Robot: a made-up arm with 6 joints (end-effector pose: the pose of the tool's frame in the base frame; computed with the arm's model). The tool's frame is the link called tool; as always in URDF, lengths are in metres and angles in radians.
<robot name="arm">
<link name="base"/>
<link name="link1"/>
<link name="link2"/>
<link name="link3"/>
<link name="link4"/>
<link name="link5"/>
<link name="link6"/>
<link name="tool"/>
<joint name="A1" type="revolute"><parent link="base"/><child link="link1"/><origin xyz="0 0 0.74" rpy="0 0 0"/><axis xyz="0 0 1"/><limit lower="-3.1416" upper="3.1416"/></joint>
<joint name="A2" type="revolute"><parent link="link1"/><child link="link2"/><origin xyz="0.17 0 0" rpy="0 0 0"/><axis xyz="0 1 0"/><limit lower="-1.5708" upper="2.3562"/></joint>
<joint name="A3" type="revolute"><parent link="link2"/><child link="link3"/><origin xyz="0 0 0.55" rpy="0 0 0"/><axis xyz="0 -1 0"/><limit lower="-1.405" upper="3.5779"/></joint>
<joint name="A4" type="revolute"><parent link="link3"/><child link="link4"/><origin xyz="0 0 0.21" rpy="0 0 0"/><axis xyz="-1 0 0"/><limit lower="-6.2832" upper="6.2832"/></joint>
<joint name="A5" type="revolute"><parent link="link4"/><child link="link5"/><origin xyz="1.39 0 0" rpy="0 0 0"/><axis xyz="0 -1 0"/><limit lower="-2.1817" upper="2.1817"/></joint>
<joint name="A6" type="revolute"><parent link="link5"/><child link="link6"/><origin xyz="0.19 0 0" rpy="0 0 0"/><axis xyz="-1 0 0"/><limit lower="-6.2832" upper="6.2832"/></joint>
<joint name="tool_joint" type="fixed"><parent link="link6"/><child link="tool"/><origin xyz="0 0 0" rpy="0 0 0"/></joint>
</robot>
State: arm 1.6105 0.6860 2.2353 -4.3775 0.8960 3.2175
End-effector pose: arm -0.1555 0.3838 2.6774 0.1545 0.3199 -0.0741 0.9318
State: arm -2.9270 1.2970 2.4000 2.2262 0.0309 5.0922
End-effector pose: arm -1.1985 -0.2660 2.3920 0.1654 0.4968 -0.3784 0.7633
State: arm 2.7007 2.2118 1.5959 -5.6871 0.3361 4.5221
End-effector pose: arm -1.8627 0.8401 -0.2818 0.1925 -0.0608 0.5913 0.7808
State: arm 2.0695 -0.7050 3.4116 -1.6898 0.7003 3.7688
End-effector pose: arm 0.5306 -0.7201 -0.2216 0.5877 0.7438 0.1406 -0.2855
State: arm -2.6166 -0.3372 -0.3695 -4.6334 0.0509 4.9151
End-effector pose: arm -1.3570 -0.7971 1.4171 0.2835 -0.0224 0.1389 -0.9486
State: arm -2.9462 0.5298 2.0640 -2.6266 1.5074 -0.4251
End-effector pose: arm -0.4638 0.0034 2.6173 0.0473 -0.1523 -0.9673 0.1971
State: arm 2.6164 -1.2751 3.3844 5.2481 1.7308 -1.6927
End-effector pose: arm 0.1870 0.0780 -0.4737 0.4407 0.5452 0.4903 0.5178
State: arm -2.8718 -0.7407 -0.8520 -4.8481 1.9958 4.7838
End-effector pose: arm -1.0418 -0.4660 1.2322 0.8994 -0.0475 -0.0709 -0.4287
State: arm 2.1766 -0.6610 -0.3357 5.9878 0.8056 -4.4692
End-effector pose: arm -0.6307 0.9805 1.9837 0.6799 0.0005 -0.6434 0.3519
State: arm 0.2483 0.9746 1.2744 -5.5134 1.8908 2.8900
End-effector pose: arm 1.7098 0.5630 1.7660 0.1088 0.4047 0.4228 0.8035
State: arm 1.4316 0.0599 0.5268 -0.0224 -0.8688 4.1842
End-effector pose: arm 0.2083 1.5102 2.0279 0.4738 0.5753 0.6400 0.1872
